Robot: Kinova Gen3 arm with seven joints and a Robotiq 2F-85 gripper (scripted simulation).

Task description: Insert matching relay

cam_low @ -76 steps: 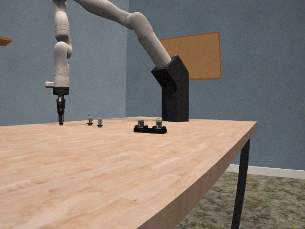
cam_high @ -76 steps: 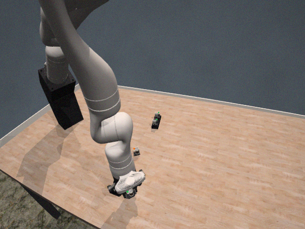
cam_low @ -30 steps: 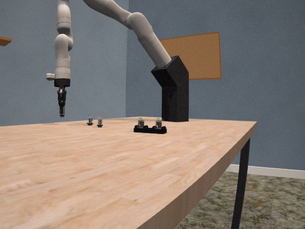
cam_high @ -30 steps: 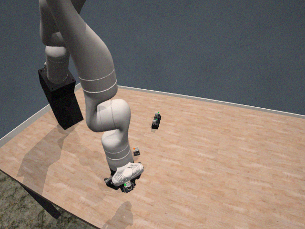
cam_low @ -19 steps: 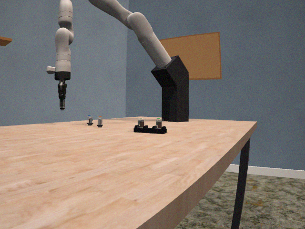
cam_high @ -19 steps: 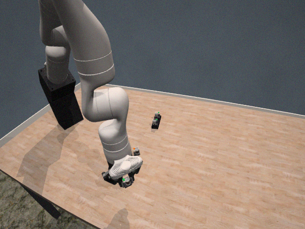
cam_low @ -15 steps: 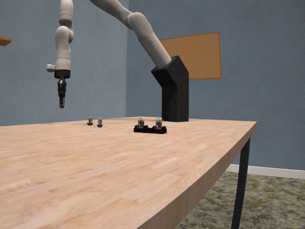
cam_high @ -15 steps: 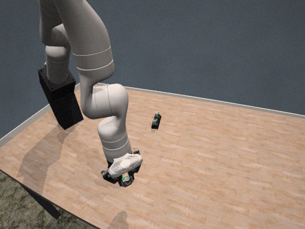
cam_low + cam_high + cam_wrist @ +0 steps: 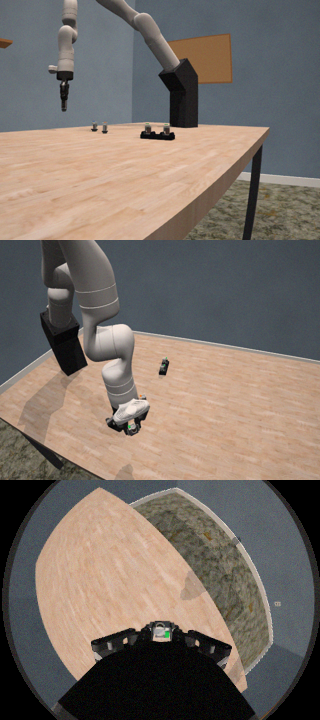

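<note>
Right now my hand is 9 cm short of the black rack, 43 cm to the right of it and 11 cm above it. From my hand the other things lie so: orange-button relay 21 cm to the left, 9 cm below; then blue-button relay 5 cm behind, 13 cm to the left, 9 cm below.
</note>
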